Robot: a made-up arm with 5 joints.
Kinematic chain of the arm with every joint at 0, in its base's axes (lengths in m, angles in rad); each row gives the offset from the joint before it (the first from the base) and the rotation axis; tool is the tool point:
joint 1: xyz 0 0 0.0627 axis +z
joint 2: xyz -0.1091 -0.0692 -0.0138 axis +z
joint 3: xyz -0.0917 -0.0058 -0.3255 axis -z
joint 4: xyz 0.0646 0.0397 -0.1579 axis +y
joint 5: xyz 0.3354 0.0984 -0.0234 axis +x
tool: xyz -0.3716 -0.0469 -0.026
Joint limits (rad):
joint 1: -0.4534..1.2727
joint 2: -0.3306..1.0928
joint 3: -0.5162..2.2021
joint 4: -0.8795..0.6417
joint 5: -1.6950..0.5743
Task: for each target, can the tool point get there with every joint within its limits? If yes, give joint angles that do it. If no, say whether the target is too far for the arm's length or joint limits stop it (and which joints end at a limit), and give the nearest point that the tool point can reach.
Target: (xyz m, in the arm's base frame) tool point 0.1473 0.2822 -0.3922
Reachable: no: joint limits stop it (at a limit: joint 1, joint 2, joint 4, joint 5) | nearest point -0.0911 0.1190 -0.3917 | short by 0.289 m
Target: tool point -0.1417 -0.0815 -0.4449
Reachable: yes | joints 0.2385 0.8091 0.6062 -0.2775 -0.9471
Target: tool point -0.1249 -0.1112 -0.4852
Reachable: yes | joints -0.1274 0.1179 1.9099 0.1595 0.1746
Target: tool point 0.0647 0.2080 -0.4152
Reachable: no: joint limits stop it (at a limit: joint 1, joint 2, joint 4, joint 5) | nearest point -0.0878 0.1139 -0.3917 | short by 0.181 m
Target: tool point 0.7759 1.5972 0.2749
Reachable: no: too far | nearest point -0.1166 0.1465 -0.3917 | short by 1.829 m
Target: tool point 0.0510 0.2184 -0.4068
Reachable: no: joint limits stop it (at a limit: joint 1, joint 2, joint 4, joint 5) | nearest point -0.0916 0.1196 -0.3917 | short by 0.174 m
